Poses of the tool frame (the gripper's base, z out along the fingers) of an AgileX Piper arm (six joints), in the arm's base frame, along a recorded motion.
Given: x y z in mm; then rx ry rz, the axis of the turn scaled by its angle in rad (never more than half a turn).
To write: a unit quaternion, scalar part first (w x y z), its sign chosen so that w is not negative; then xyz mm. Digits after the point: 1 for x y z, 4 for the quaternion.
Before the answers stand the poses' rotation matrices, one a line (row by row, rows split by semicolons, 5 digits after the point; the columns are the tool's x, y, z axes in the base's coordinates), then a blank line. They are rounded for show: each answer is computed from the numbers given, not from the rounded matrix.
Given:
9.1 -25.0 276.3 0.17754 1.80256 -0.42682
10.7 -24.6 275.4 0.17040 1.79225 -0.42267
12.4 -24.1 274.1 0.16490 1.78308 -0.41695
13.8 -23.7 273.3 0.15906 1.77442 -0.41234
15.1 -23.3 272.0 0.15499 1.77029 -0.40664
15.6 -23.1 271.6 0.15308 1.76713 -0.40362
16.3 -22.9 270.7 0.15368 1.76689 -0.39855
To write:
-0.27434 0.33863 0.90004; -0.10093 0.92064 -0.37714; -0.95632 -0.19431 -0.21839
-0.26408 0.33360 0.90497; -0.10590 0.92258 -0.37100; -0.95867 -0.19381 -0.20830
-0.25443 0.32869 0.90952; -0.10870 0.92479 -0.36462; -0.96096 -0.19163 -0.19957
-0.24549 0.32396 0.91366; -0.11211 0.92669 -0.35871; -0.96289 -0.19049 -0.19118
-0.24050 0.31917 0.91667; -0.11284 0.92880 -0.35299; -0.96407 -0.18833 -0.18736
-0.23693 0.31691 0.91838; -0.11324 0.92985 -0.35008; -0.96491 -0.18694 -0.18442
-0.23559 0.31486 0.91943; -0.11033 0.93128 -0.34719; -0.96557 -0.18324 -0.18467

0.5975 0.0765 0.7768 -0.1839 9.1 -25.0 276.3
0.6021 0.0736 0.7738 -0.1825 10.7 -24.6 275.4
0.6064 0.0713 0.7712 -0.1803 12.4 -24.1 274.1
0.6103 0.0689 0.7687 -0.1786 13.8 -23.7 273.3
0.6126 0.0672 0.7676 -0.1763 15.1 -23.3 272.0
0.6141 0.0664 0.7667 -0.1751 15.6 -23.1 271.6
0.6146 0.0667 0.7667 -0.1729 16.3 -22.9 270.7

